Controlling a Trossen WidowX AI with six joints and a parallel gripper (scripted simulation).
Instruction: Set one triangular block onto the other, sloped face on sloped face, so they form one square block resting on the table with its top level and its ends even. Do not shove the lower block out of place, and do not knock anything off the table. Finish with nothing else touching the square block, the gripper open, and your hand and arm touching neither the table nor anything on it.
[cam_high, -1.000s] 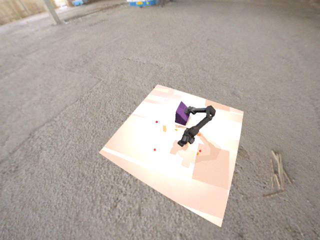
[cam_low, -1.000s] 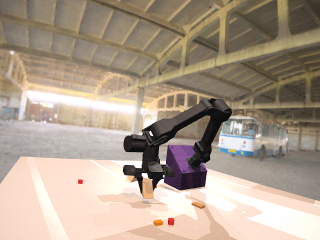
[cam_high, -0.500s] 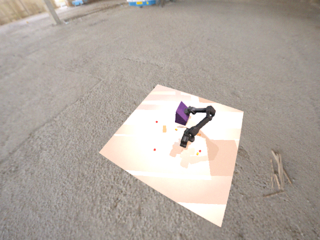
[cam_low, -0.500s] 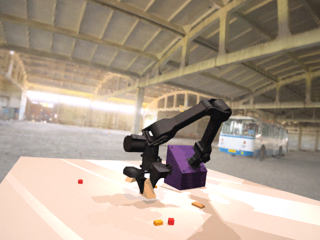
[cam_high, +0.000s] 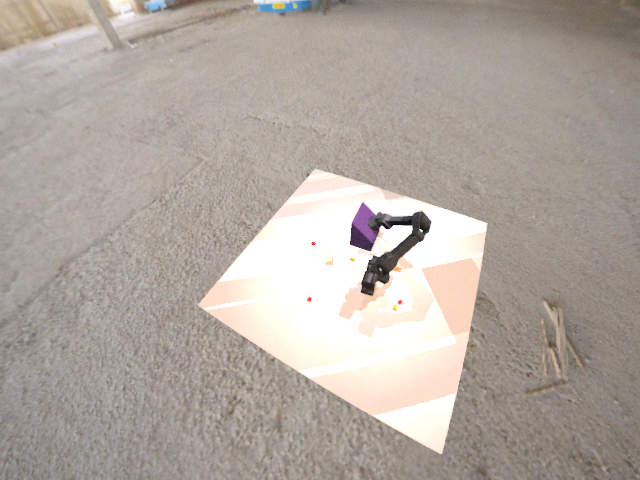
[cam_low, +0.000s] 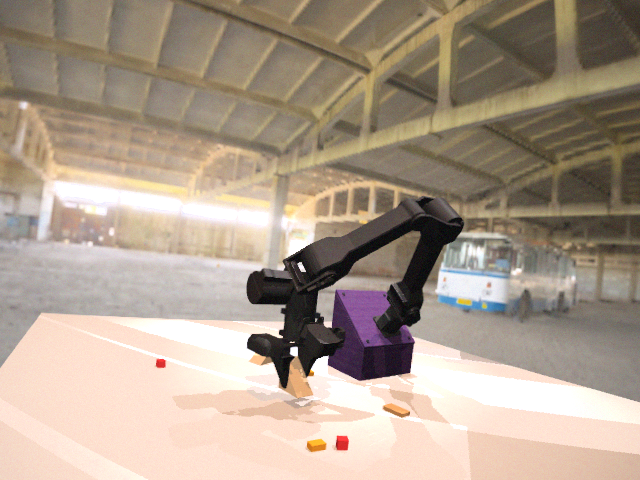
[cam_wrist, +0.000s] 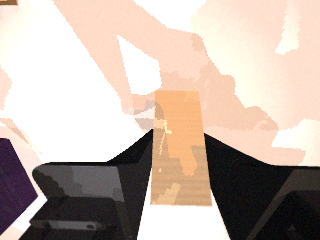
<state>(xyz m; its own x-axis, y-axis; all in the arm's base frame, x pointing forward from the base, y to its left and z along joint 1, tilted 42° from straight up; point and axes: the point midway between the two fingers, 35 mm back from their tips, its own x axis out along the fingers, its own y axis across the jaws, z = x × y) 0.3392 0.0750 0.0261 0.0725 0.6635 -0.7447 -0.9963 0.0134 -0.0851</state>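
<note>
The tan triangular block lies 1 cm above my gripper tip.
</note>
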